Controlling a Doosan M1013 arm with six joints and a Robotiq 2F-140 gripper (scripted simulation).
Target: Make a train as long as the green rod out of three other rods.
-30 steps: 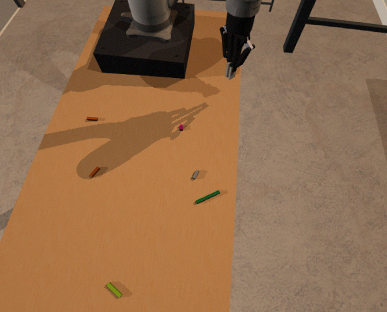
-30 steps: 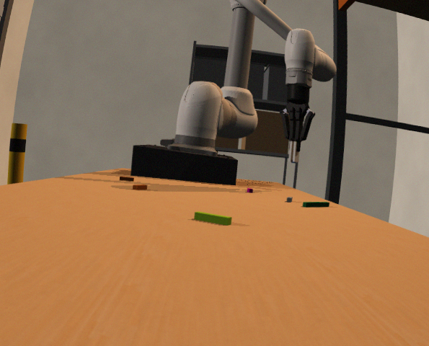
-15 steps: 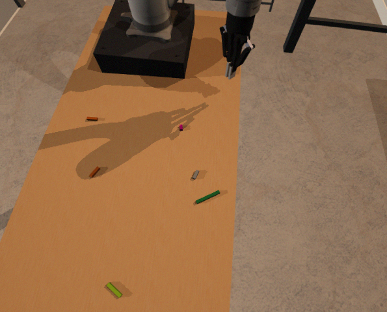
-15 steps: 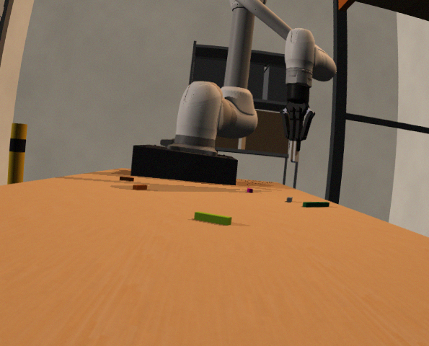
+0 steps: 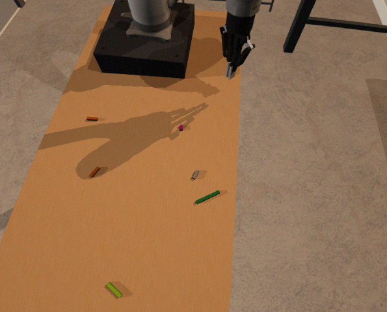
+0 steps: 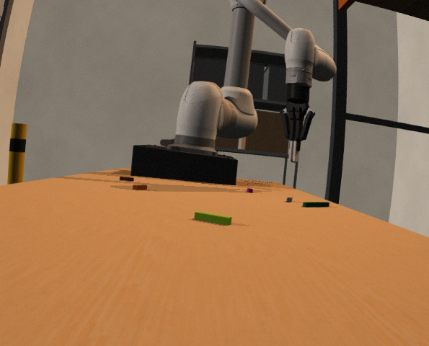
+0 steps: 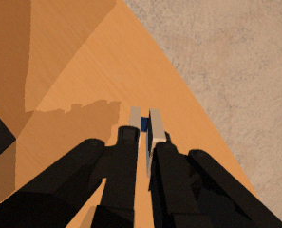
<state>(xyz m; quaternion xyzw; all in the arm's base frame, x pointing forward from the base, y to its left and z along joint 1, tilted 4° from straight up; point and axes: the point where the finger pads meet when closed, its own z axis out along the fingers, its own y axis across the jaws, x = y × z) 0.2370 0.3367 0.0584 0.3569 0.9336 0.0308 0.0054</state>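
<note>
The magenta rod lies 18 cm ahead of my hand, 15 cm to the right of it and 13 cm below it. Round my hand: green rod (42 cm ahead, 2 cm to the right, 13 cm below); blue rod (3 cm below); grey rod (35 cm ahead, 7 cm to the right, 13 cm below).
</note>
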